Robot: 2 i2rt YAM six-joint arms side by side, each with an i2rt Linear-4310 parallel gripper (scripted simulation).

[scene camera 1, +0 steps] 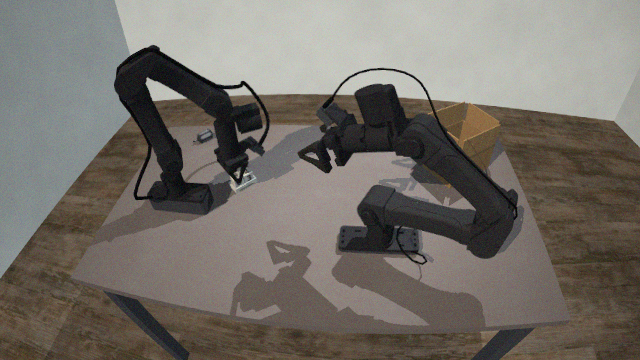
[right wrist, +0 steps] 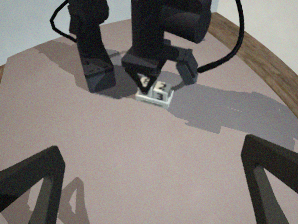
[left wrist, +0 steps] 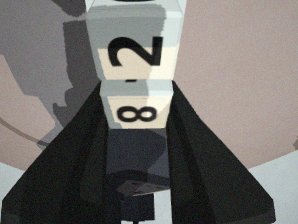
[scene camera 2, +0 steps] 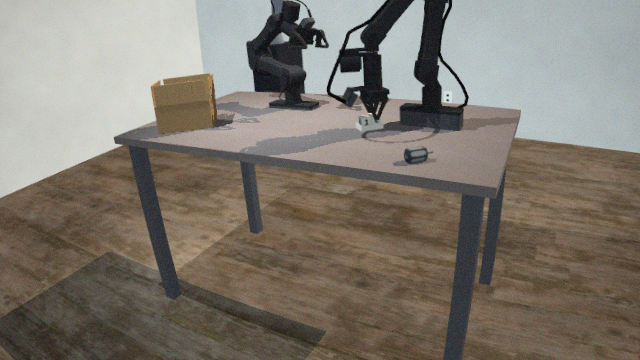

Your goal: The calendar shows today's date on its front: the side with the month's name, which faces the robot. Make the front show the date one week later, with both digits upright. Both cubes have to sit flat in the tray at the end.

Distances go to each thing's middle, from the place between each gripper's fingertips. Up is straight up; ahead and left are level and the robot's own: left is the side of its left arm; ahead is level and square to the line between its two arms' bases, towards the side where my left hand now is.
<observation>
The cardboard box [scene camera 2: 186,106] is 640 mm to the right of my left hand [scene camera 1: 236,179], 250 mm ahead of it and 30 mm above it.
Right now the cardboard box is 380 mm to the right of my right hand [scene camera 1: 310,141], 320 mm ahead of it and 180 mm below it.
</observation>
